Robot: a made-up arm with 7 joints. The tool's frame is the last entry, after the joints.
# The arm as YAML. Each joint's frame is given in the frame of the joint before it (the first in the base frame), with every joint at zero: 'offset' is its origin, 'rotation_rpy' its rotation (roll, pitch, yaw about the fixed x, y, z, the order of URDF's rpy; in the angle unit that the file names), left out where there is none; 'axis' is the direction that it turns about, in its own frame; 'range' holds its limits. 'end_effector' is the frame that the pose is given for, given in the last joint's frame.
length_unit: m
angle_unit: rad
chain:
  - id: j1
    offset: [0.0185, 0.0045, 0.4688]
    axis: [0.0, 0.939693, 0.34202]
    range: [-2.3, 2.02]
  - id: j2
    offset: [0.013, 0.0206, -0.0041]
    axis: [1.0, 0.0, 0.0]
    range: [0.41, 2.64]
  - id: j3
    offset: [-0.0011, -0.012, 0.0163]
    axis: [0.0, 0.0, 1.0]
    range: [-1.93, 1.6]
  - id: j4
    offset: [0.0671, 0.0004, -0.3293]
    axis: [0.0, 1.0, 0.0]
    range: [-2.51, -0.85]
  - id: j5
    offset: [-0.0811, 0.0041, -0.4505]
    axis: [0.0, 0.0, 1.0]
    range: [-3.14, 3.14]
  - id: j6
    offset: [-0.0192, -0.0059, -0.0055]
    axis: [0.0, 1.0, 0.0]
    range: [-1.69, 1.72]
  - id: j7
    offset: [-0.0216, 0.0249, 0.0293]
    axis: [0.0, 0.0, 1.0]
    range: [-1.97, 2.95]
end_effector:
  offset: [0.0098, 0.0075, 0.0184]
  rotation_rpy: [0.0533, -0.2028, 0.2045]
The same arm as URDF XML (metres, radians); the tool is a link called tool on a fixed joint. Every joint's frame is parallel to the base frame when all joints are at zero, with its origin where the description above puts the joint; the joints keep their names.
<robot name="arm">
  <joint name="tool_joint" type="fixed">
    <parent link="link7"/>
    <child link="tool"/>
    <origin xyz="0.0098 0.0075 0.0184" rpy="0.0533 -0.2028 0.2045"/>
  </joint>
  <joint name="j7" type="revolute">
    <parent link="link6"/>
    <child link="link7"/>
    <origin xyz="-0.0216 0.0249 0.0293"/>
    <axis xyz="0 0 1"/>
    <limit lower="-1.97" upper="2.95"/>
  </joint>
  <joint name="j6" type="revolute">
    <parent link="link5"/>
    <child link="link6"/>
    <origin xyz="-0.0192 -0.0059 -0.0055"/>
    <axis xyz="0 1 0"/>
    <limit lower="-1.69" upper="1.72"/>
  </joint>
  <joint name="j5" type="revolute">
    <parent link="link4"/>
    <child link="link5"/>
    <origin xyz="-0.0811 0.0041 -0.4505"/>
    <axis xyz="0 0 1"/>
    <limit lower="-3.14" upper="3.14"/>
  </joint>
  <joint name="j4" type="revolute">
    <parent link="link3"/>
    <child link="link4"/>
    <origin xyz="0.0671 0.0004 -0.3293"/>
    <axis xyz="0 1 0"/>
    <limit lower="-2.51" upper="-0.85"/>
  </joint>
  <joint name="j3" type="revolute">
    <parent link="link2"/>
    <child link="link3"/>
    <origin xyz="-0.0011 -0.012 0.0163"/>
    <axis xyz="0 0 1"/>
    <limit lower="-1.93" upper="1.6"/>
  </joint>
  <joint name="j2" type="revolute">
    <parent link="link1"/>
    <child link="link2"/>
    <origin xyz="0.013 0.0206 -0.0041"/>
    <axis xyz="1 0 0"/>
    <limit lower="0.41" upper="2.64"/>
  </joint>
  <joint name="j1" type="revolute">
    <parent link="base"/>
    <child link="link1"/>
    <origin xyz="0.0185 0.0045 0.4688"/>
    <axis xyz="0 0.9397 0.342"/>
    <limit lower="-2.3" upper="2.02"/>
  </joint>
  <link name="base"/>
  <link name="link1"/>
  <link name="link2"/>
  <link name="link3"/>
  <link name="link4"/>
  <link name="link5"/>
  <link name="link6"/>
  <link name="link7"/>
  <link name="tool"/>
</robot>

